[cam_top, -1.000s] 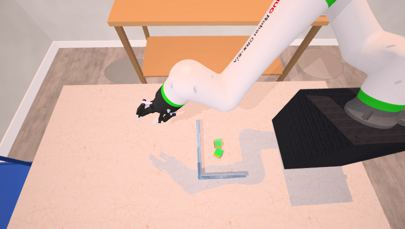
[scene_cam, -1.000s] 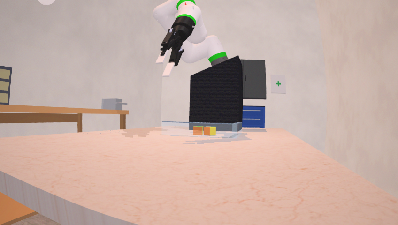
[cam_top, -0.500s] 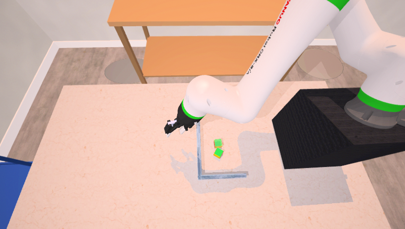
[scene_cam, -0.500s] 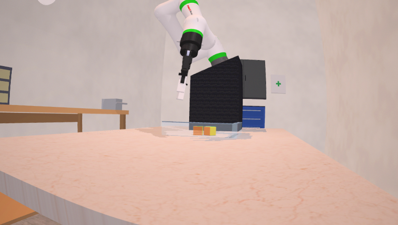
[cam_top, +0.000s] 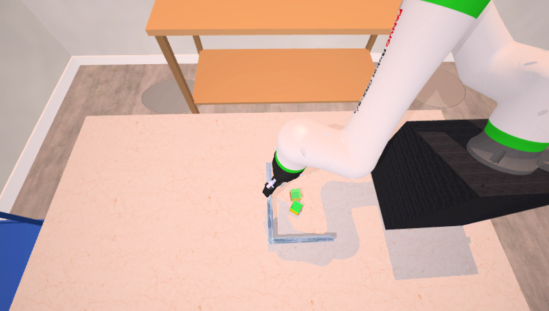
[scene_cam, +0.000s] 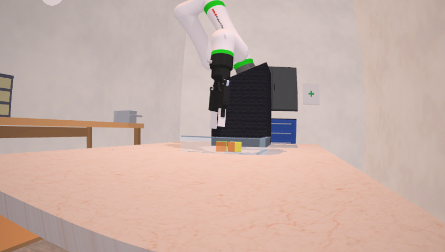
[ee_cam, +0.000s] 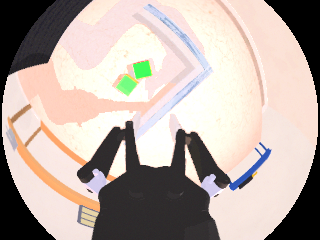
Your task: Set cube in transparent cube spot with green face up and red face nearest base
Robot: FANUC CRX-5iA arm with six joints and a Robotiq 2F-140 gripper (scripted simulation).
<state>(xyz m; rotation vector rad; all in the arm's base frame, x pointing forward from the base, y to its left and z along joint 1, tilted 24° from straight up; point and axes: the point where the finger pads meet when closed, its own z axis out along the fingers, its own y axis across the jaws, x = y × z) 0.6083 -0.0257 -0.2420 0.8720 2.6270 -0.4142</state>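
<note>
Right now my hand is 80 mm past the transparent cube, 20 mm to the left of it and 100 mm above it.
</note>
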